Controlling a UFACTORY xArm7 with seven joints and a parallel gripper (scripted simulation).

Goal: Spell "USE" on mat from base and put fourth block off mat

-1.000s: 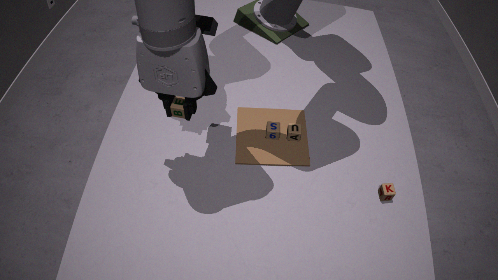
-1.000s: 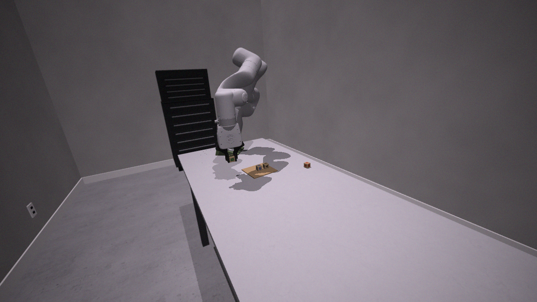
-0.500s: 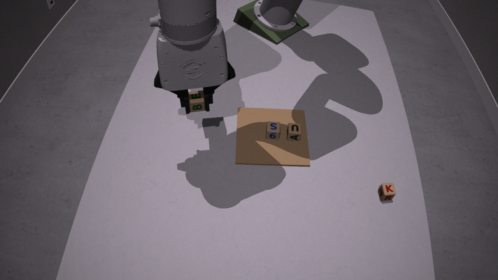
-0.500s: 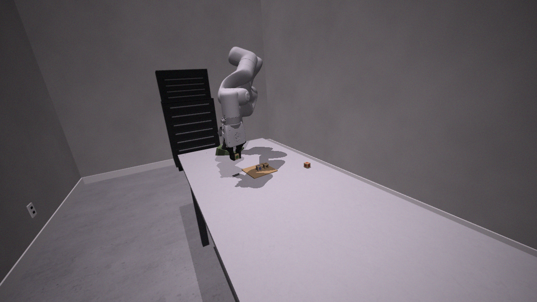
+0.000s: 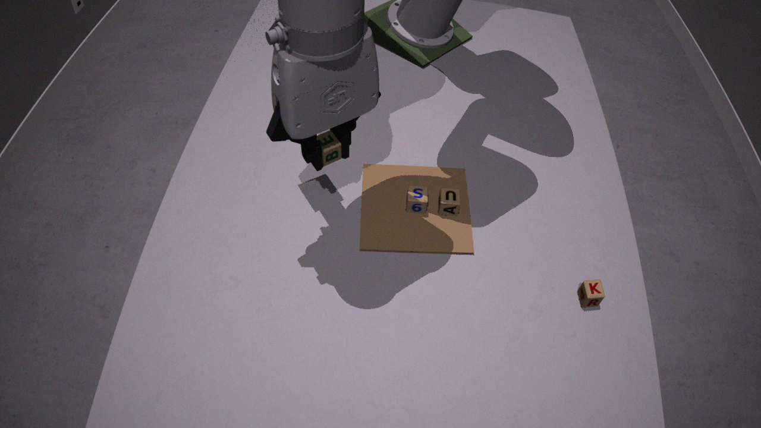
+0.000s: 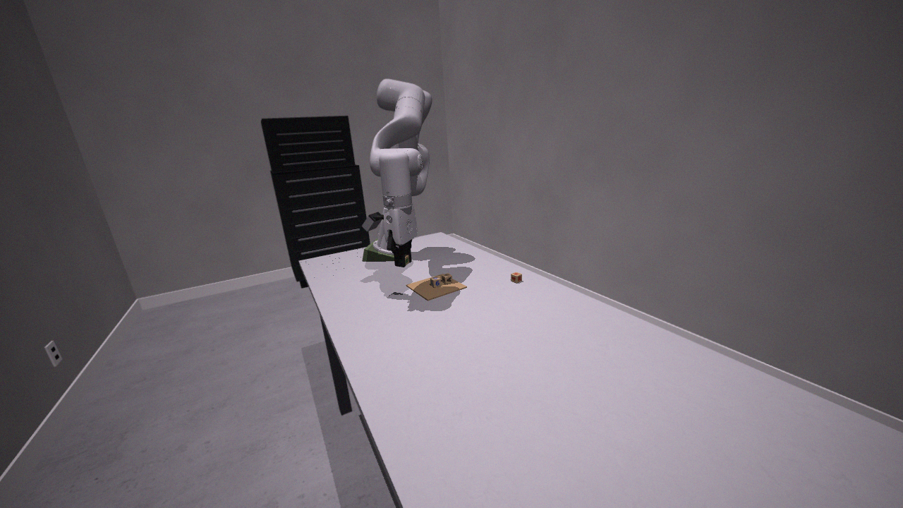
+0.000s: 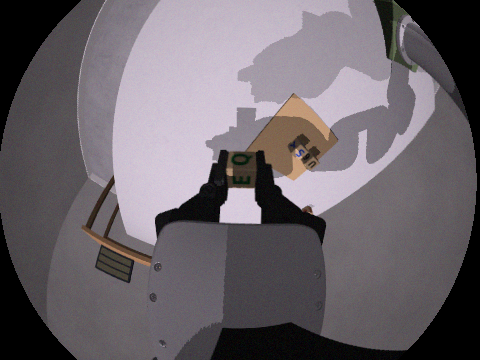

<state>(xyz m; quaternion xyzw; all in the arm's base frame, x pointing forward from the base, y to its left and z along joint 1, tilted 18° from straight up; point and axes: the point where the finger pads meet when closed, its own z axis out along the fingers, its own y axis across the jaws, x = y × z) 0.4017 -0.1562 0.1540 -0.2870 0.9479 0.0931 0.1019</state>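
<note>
Right now my hand is 2 cm past the S block, 11 cm to the right of it and 11 cm above it. Also, from my hand: U block 2 cm behind, 15 cm to the left, 11 cm below; then tan mat 2 cm behind, 11 cm to the left, 13 cm below; then E block 1 cm below.
</note>
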